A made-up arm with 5 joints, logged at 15 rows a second.
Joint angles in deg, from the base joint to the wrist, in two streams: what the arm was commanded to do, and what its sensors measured. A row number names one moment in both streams.
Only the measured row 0 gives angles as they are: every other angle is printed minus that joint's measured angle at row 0.
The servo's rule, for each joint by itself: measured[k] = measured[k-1] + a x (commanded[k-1-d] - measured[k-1]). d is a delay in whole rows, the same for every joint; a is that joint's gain. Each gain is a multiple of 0.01, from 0.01 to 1. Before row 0 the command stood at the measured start. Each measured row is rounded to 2 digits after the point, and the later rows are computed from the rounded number. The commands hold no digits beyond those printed.
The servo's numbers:
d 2
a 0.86 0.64 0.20 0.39 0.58
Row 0, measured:
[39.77, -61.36, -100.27, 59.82, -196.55]
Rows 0 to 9, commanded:
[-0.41, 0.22, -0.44, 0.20, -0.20]
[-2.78, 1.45, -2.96, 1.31, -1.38]
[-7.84, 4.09, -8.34, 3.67, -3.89]
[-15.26, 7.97, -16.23, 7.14, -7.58]
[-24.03, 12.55, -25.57, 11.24, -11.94]
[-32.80, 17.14, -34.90, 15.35, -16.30]
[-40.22, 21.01, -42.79, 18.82, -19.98]
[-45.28, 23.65, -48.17, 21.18, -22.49]
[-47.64, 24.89, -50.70, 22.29, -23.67]
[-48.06, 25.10, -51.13, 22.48, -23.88]
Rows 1 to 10, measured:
[0.00, 0.00, 0.00, 0.00, 0.00]
[0.00, 0.00, 0.00, 0.00, 0.00]
[-0.35, 0.14, -0.09, 0.08, -0.12]
[-2.44, 0.98, -0.66, 0.56, -0.85]
[-7.08, 2.97, -2.20, 1.77, -2.61]
[-14.11, 6.17, -5.01, 3.86, -5.49]
[-22.64, 10.25, -9.12, 6.74, -9.23]
[-31.38, 14.66, -14.28, 10.10, -13.33]
[-38.98, 18.72, -19.98, 13.50, -17.19]
[-44.40, 21.88, -25.62, 16.50, -20.26]

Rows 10 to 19, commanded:
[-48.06, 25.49, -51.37, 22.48, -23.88]
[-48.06, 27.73, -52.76, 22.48, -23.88]
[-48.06, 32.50, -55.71, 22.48, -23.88]
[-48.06, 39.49, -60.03, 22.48, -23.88]
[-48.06, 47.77, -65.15, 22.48, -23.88]
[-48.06, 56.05, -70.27, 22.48, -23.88]
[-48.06, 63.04, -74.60, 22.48, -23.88]
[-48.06, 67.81, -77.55, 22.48, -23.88]
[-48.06, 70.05, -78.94, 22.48, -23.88]
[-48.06, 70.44, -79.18, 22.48, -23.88]
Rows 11 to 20, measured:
[-47.19, 23.81, -30.64, 18.76, -22.24]
[-47.94, 24.64, -34.74, 20.21, -23.19]
[-48.04, 25.18, -38.07, 21.10, -23.59]
[-48.06, 26.81, -41.01, 21.64, -23.76]
[-48.06, 30.45, -43.95, 21.97, -23.83]
[-48.06, 36.24, -47.17, 22.17, -23.86]
[-48.06, 43.62, -50.77, 22.29, -23.87]
[-48.06, 51.58, -54.67, 22.36, -23.88]
[-48.06, 58.91, -58.66, 22.41, -23.88]
[-48.06, 64.61, -62.44, 22.44, -23.88]

